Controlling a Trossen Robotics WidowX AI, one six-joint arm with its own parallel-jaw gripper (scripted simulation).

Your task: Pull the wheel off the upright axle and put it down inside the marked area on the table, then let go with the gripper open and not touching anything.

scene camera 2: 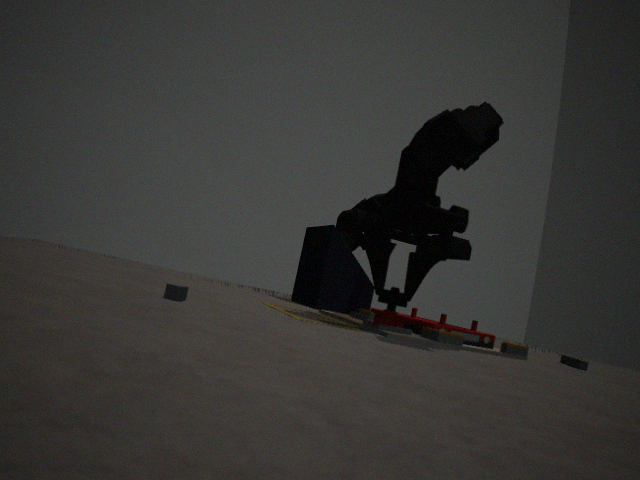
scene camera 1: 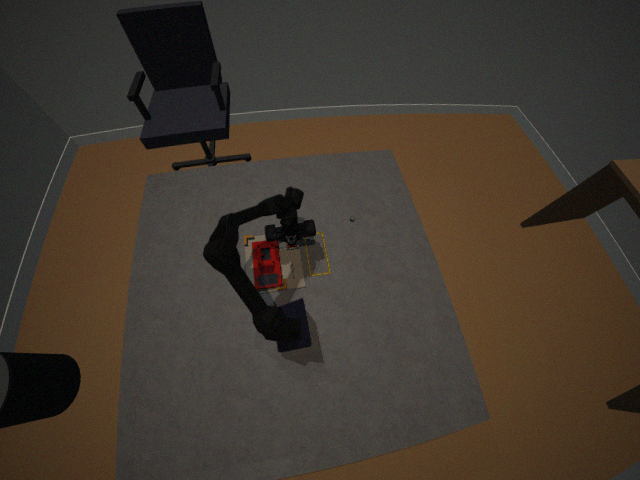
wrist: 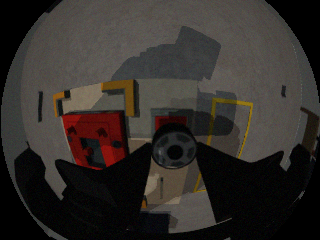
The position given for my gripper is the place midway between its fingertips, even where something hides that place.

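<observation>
There's a wheel (wrist: 169,134) that I can see, and you've also got my gripper (scene camera 2: 392,298), which scene camera 1 shows too (scene camera 1: 291,240), as does the wrist view (wrist: 173,147).
</observation>
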